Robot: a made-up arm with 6 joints. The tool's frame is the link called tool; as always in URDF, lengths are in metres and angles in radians.
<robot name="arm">
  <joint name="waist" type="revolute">
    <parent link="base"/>
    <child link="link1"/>
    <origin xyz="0.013 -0.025 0.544" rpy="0 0 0"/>
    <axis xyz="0 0 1"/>
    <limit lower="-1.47" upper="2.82"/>
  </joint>
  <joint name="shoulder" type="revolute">
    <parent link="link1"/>
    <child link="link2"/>
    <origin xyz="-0.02 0.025 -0.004" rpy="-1.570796 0 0"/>
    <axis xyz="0 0 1"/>
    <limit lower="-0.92" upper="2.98"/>
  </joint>
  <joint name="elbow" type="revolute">
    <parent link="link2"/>
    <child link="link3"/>
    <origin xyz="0.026 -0.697 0.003" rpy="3.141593 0 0"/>
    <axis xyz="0 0 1"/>
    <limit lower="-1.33" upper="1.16"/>
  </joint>
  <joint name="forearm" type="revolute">
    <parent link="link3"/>
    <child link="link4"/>
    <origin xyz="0.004 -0.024 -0.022" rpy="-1.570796 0 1.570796"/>
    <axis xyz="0 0 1"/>
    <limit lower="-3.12" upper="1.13"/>
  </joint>
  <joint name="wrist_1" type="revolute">
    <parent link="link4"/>
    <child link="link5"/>
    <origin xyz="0.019 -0.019 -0.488" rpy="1.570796 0 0"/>
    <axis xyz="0 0 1"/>
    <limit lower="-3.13" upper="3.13"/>
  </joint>
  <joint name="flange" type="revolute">
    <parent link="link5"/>
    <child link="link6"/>
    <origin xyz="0.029 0.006 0.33" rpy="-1.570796 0 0"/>
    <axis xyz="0 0 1"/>
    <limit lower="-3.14" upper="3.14"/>
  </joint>
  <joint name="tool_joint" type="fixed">
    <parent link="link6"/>
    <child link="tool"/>
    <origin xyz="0.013 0.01 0.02" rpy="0 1.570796 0"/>
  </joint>
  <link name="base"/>
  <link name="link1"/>
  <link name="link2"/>
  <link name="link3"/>
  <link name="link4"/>
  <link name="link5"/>
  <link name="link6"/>
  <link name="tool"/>
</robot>
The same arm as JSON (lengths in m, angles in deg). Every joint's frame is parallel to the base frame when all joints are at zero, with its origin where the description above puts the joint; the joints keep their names.
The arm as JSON. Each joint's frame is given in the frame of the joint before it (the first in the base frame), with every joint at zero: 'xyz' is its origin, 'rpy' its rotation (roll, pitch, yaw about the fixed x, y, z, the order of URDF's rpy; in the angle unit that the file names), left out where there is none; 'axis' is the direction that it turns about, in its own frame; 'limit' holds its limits. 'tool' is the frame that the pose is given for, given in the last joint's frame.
{"units": {"length": "m", "angle": "deg"}, "joints": [
  {"name": "waist", "type": "revolute", "origin": {"xyz": [0.013, -0.025, 0.544]}, "axis": [0.0, 0.0, 1.0], "limit": {"lower": -84.22, "upper": 161.57}},
  {"name": "shoulder", "type": "revolute", "origin": {"xyz": [-0.02, 0.025, -0.004]}, "axis": [0.0, 1.0, 0.0], "limit": {"lower": -52.71, "upper": 170.74}},
  {"name": "elbow", "type": "revolute", "origin": {"xyz": [0.026, 0.003, 0.697]}, "axis": [0.0, -1.0, 0.0], "limit": {"lower": -76.2, "upper": 66.46}},
  {"name": "forearm", "type": "revolute", "origin": {"xyz": [0.004, 0.022, -0.024]}, "axis": [-1.0, 0.0, 0.0], "limit": {"lower": -178.76, "upper": 64.74}},
  {"name": "wrist_1", "type": "revolute", "origin": {"xyz": [0.488, -0.019, 0.019]}, "axis": [0.0, -1.0, 0.0], "limit": {"lower": -179.34, "upper": 179.34}},
  {"name": "flange", "type": "revolute", "origin": {"xyz": [-0.006, -0.33, 0.029]}, "axis": [-1.0, 0.0, 0.0], "limit": {"lower": -179.91, "upper": 179.91}}
], "tool": {"origin": {"xyz": [-0.02, 0.01, 0.013], "rpy": [0.0, 0.0, 0.0]}}}

